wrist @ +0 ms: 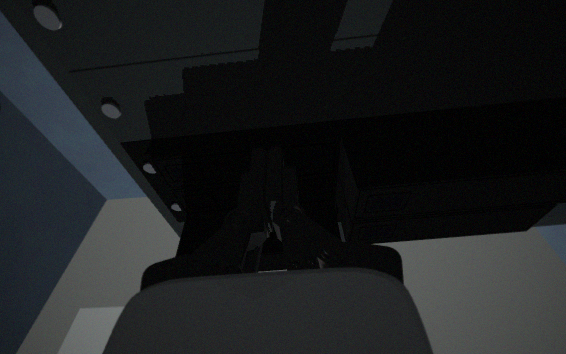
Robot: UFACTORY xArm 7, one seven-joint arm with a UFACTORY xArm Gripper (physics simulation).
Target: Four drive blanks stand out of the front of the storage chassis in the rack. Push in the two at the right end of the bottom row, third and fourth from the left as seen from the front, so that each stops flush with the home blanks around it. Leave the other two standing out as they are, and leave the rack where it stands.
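Places are measured from the arm's base along level axes (x right, y down, z ahead), in metres.
Pixels of known places: gripper, between the fingertips: (pixel 271 164).
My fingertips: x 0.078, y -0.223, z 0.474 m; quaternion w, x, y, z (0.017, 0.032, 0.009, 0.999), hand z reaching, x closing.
Ahead of a thing's pixels: the offset from my fingertips to its middle. "*": to the spot under its first point.
My gripper (pixel 271 164) is shut with nothing between its fingers. Its fingertips lie against the very dark front of the storage chassis in the wrist view; whether they touch it cannot be told. Right of the fingers, a dark block {* dz -0.029, dx -0.078, dy +0.003 m} (pixel 425 195) stands out, its near side face showing and faint outlined panels one above the other on its front. It is too dark to tell which drive blanks these are. The bottom-row blanks behind and beside the fingers are lost in shadow, so how far each stands out cannot be read.
A dark grey panel (pixel 165 30) with a thin dark seam spans the upper part of the view. Several round pale studs {* dz +0.006, dx +0.082, dy +0.040 m} (pixel 111 108) run down its left edge. Stepped shadows cross it. Beyond are a blue wall (pixel 40 165) and a beige surface (pixel 475 290); a pale patch is at lower left.
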